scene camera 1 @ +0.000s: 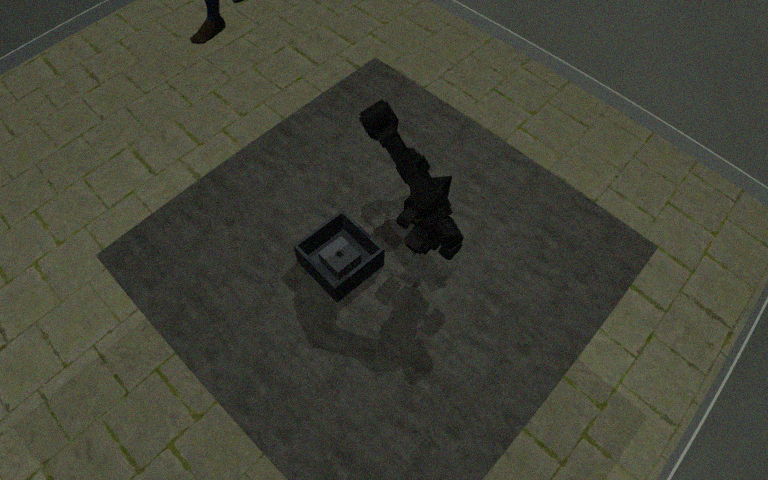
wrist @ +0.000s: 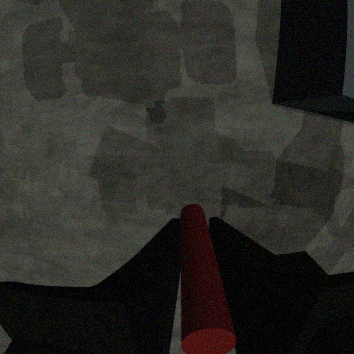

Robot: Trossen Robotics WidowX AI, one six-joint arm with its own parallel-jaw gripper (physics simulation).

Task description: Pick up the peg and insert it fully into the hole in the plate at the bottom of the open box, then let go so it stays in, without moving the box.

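Frame: origin at the arm's base, x left, y back, z up, level; centimetres.
Where they show: gripper, fingertip midpoint: [wrist: 194, 225].
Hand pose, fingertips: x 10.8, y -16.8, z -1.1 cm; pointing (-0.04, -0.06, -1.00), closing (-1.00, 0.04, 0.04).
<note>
Things, the pixels of their top centre, and the offset from my fingertips. "pt": a spot on its surface instead. Level surfaces: height alone.
- red round peg, middle of its top: [wrist: 214, 344] dx +0.1, dy +0.3, dz +5.9 cm
- open dark box, middle of its top: [scene camera 1: 338, 247] dx -20.6, dy -13.9, dz -1.8 cm
- light grey plate, middle of its top: [scene camera 1: 339, 253] dx -20.6, dy -13.9, dz -5.5 cm
- small dark hole, surface spot: [scene camera 1: 339, 254] pt dx -21.3, dy -13.3, dz -7.8 cm
- grey square mat, its level: dz -11.6 cm
A red round peg [wrist: 202, 280] stands lengthwise between the two black fingers in the wrist view. My gripper [wrist: 194, 225] [scene camera 1: 433, 238] is shut on it and appears to hold it above the grey ground. The peg is hidden by the dark arm in the scene view. The open dark box [scene camera 1: 362, 275] [wrist: 312, 50] stands to the left of the gripper in the scene view and at the upper right in the wrist view. The light grey plate [scene camera 1: 330, 257] lies at the bottom of the box, with a small dark hole [scene camera 1: 339, 254] at its middle. The gripper is outside the box.
The box walls rise around the plate. The arm [scene camera 1: 416, 169] reaches from its base at the back of the grey square mat [scene camera 1: 198, 254]. Arm shadows fall beside and in front of the box. A person's foot [scene camera 1: 208, 30] shows on the paving at the top left.
</note>
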